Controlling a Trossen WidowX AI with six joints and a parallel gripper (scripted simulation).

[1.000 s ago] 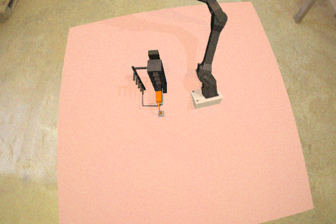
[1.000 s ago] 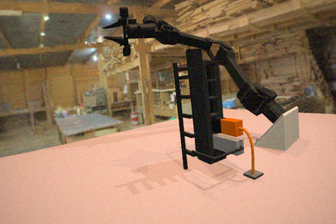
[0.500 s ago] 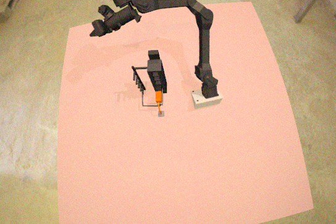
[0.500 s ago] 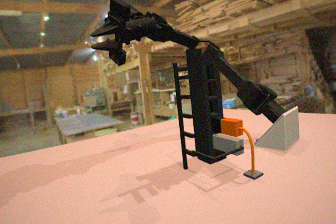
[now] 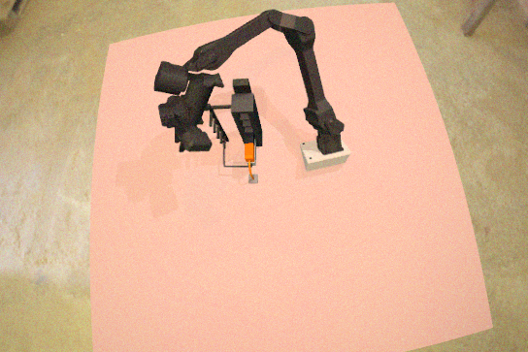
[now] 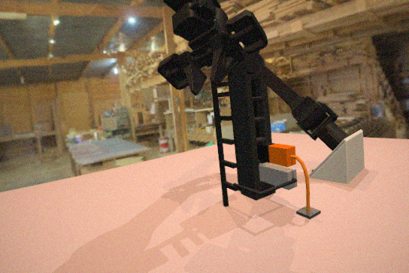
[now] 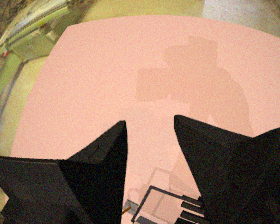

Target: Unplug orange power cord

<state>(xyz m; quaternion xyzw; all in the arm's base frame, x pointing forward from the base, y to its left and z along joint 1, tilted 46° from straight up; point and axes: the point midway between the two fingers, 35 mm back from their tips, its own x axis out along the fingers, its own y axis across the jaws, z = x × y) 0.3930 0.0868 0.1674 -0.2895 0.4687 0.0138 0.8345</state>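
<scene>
The orange plug lies 17 cm behind my gripper tip, 1 cm to the right of it and 12 cm below it. The rest, counted from my gripper tip: grey pad (16 cm behind, 6 cm to the left, 23 cm below).
</scene>
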